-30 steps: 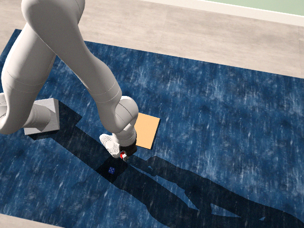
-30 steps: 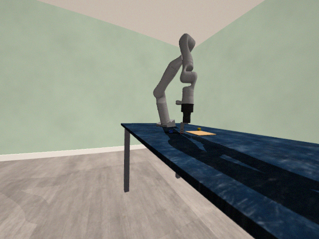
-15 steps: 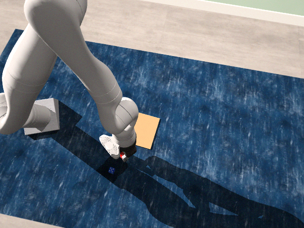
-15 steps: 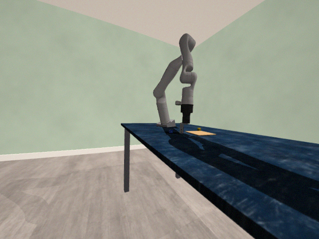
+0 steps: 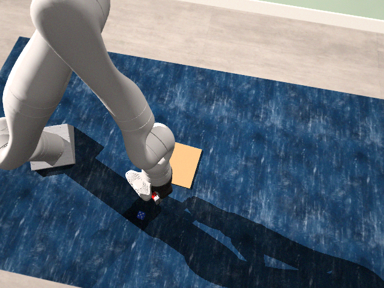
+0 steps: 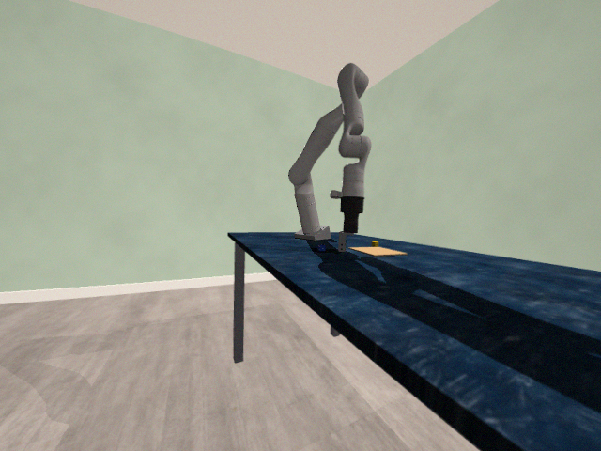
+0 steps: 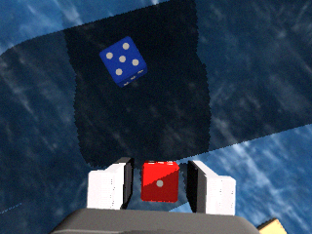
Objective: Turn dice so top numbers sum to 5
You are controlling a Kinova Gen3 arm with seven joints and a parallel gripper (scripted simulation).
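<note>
Right now my hand is 1 cm above the red die. Also, from my hand: blue die (7 cm to the right, 2 cm behind, 1 cm below); tan mat (13 cm to the left, 3 cm ahead, 2 cm below); yellow die (21 cm to the left, 7 cm behind, 1 cm below).
</note>
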